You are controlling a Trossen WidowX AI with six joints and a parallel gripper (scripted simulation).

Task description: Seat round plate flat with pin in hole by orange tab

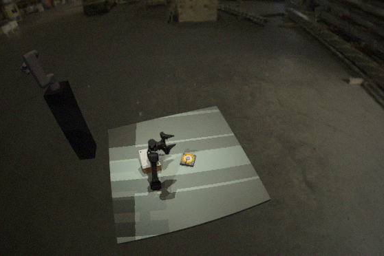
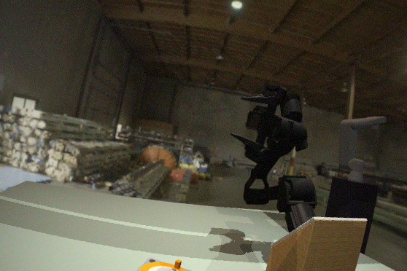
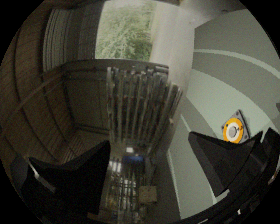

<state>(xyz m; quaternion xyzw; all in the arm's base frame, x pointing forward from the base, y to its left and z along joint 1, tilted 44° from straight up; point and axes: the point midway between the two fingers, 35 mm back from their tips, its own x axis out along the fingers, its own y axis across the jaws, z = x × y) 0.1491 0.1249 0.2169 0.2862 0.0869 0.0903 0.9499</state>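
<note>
My gripper tip is now 340 mm above the plate, 90 mm short of it and 40 mm to the right of it. Also, from my gripper tip: grey square base: 350 mm below, 100 mm ahead, 60 mm to the left.
</note>
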